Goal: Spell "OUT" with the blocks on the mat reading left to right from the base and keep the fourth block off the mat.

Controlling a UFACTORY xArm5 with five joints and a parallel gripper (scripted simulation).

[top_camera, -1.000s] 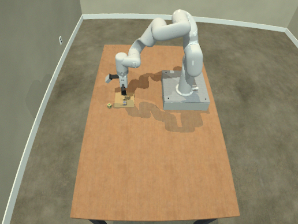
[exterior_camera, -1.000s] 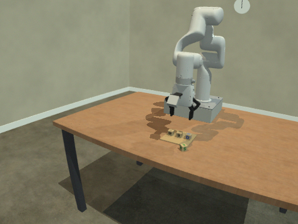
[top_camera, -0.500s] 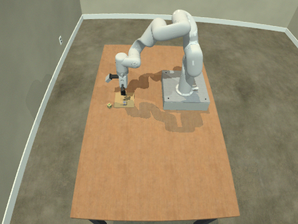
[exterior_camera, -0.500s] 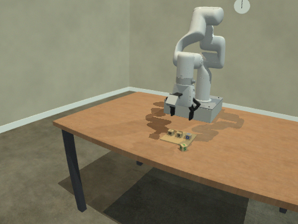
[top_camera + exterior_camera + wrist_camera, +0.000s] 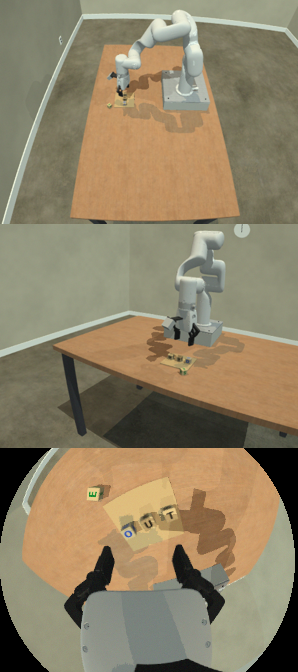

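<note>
Now: hand 10 cm above the U block and 1 cm to the left of it. From my hand the other things lie so: tan mat: 11 cm below, 1 cm to the right.
</note>
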